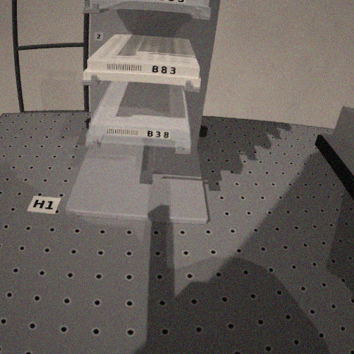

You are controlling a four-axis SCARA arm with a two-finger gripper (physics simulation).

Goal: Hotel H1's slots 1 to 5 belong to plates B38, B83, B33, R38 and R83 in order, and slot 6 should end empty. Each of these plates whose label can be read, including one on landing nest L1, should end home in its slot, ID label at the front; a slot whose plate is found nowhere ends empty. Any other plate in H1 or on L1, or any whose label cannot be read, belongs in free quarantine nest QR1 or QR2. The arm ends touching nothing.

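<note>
Hotel H1 (pixel 107 197) stands at the upper left, its tag on the deck beside its base. Plate B38 (pixel 140 136) lies in the lowest slot, its ID label facing me. Plate B83 (pixel 142 71) lies above it beside the number 2, label also facing me. Part of a third plate (pixel 150 4) shows at the top edge, its label cut off by the frame. A dark part of my gripper (pixel 337 162) shows at the right edge, well apart from the hotel. The gripper is open and empty; its fingertips do not both show. L1, QR1 and QR2 do not show.
The perforated deck (pixel 82 287) stretches in front of the hotel. Broad shadows fall across it at the centre and right. A dark tubular frame (pixel 51 47) stands behind at the left, in front of a plain wall (pixel 280 60).
</note>
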